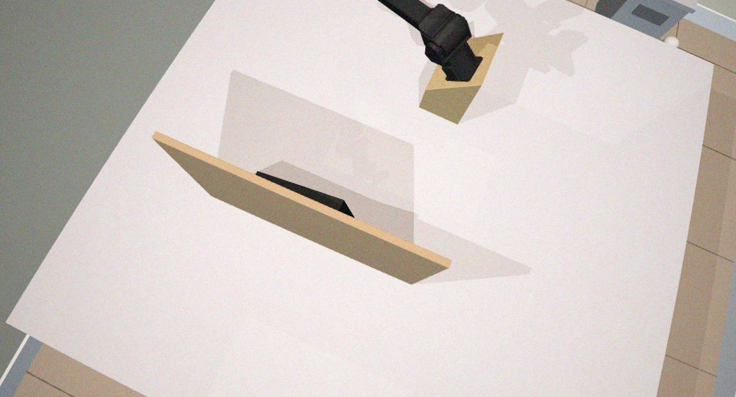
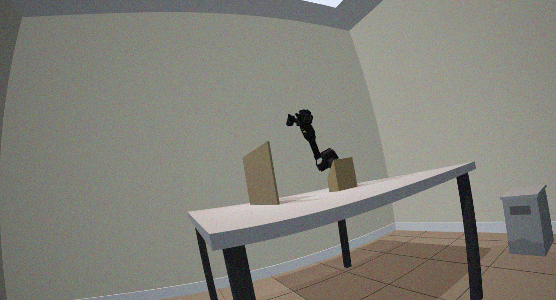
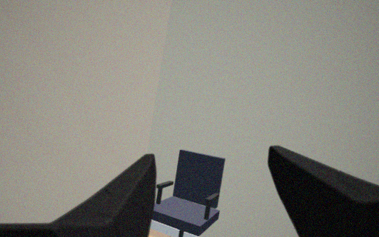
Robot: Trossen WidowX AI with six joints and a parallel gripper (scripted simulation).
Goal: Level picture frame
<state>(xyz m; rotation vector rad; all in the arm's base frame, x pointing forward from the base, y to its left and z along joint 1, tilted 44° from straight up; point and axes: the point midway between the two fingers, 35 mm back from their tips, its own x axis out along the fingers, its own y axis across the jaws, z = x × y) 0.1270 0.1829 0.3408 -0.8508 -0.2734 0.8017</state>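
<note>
My gripper tip is now 250 mm short of the black picture frame, 20 mm to the left of it and 340 mm above it. Also, from my gripper tip: wooden wall panel (260 mm ahead, 10 mm to the right, 350 mm below).
</note>
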